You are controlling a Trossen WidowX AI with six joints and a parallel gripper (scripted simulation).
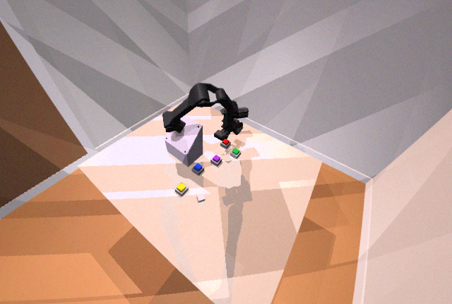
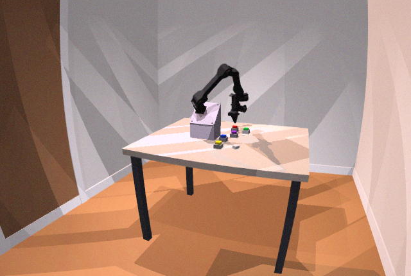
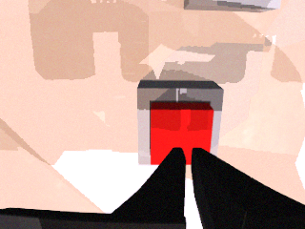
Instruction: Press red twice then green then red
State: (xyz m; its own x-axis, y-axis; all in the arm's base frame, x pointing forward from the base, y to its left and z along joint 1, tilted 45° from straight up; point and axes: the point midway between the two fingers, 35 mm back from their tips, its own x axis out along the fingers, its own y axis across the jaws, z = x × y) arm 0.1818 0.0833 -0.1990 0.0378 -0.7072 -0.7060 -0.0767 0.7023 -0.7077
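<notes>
My gripper tip is now 3 cm above the red button. Round my gripper tip: purple button: 14 cm to the right, 4 cm ahead, 3 cm below; blue button: 25 cm to the right, 3 cm below, 1 cm ahead; green button: 9 cm ahead, 3 cm below, 2 cm to the right.
</notes>
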